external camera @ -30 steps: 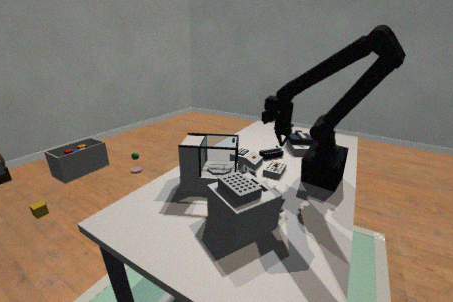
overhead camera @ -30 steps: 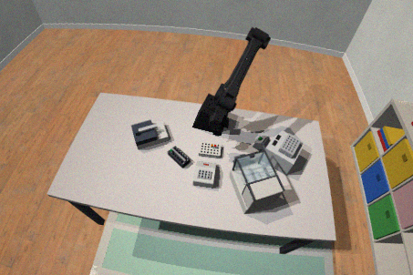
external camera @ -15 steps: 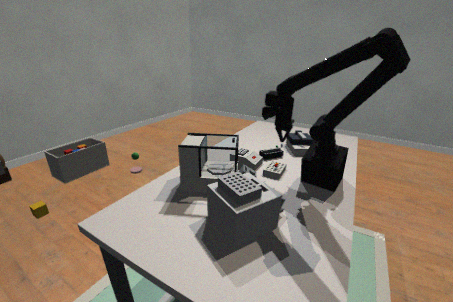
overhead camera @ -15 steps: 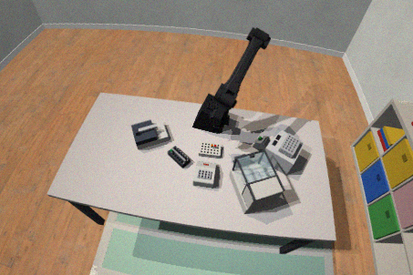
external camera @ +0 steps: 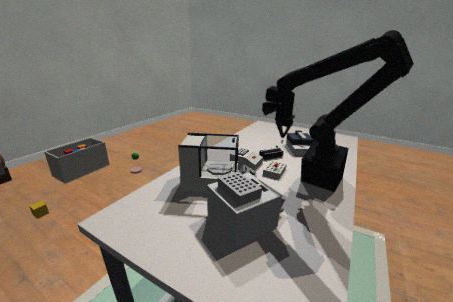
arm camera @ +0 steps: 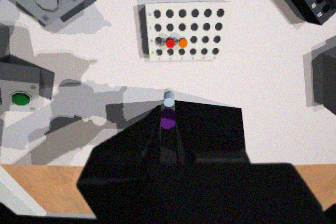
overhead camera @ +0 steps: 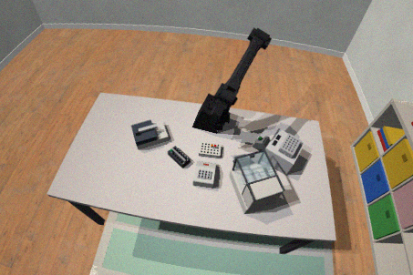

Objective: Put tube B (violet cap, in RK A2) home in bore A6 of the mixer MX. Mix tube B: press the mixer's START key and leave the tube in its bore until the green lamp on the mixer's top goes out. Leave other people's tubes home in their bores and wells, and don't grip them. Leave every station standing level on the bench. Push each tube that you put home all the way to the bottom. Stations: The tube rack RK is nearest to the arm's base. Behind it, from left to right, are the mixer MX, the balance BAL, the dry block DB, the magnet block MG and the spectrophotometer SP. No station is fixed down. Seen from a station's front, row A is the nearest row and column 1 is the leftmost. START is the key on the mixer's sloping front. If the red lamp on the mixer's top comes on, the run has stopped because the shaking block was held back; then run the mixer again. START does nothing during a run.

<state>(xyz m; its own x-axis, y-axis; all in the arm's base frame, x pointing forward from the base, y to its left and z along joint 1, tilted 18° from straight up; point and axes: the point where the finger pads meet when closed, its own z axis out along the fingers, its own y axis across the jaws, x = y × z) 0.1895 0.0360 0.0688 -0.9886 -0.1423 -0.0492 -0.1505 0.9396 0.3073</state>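
Now: the mixer block 5 cm behind my hand, 42 cm to the left of it and 6 cm below it. Also, from my hand: red-capped tube: 2 cm ahead, 18 cm below; orange-capped tube: 2 cm ahead, 2 cm to the right, 18 cm below; tube B: 2 cm below.
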